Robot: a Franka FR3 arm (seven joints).
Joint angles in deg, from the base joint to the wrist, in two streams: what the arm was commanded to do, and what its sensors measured. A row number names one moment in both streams.
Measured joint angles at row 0:
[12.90, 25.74, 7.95, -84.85, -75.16, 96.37, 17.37]
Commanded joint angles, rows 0 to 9:
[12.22, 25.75, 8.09, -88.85, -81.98, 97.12, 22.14]
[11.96, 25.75, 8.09, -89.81, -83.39, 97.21, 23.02]
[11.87, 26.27, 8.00, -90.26, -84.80, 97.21, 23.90]
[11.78, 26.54, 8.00, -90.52, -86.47, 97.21, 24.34]
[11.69, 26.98, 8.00, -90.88, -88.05, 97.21, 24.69]
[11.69, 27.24, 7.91, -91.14, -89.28, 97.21, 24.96]
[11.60, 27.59, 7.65, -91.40, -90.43, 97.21, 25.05]
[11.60, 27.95, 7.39, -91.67, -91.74, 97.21, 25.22]
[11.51, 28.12, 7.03, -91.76, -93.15, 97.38, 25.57]
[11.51, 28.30, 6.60, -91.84, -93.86, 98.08, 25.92]
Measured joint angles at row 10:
[12.36, 28.05, 7.11, -90.46, -89.69, 96.37, 23.68]
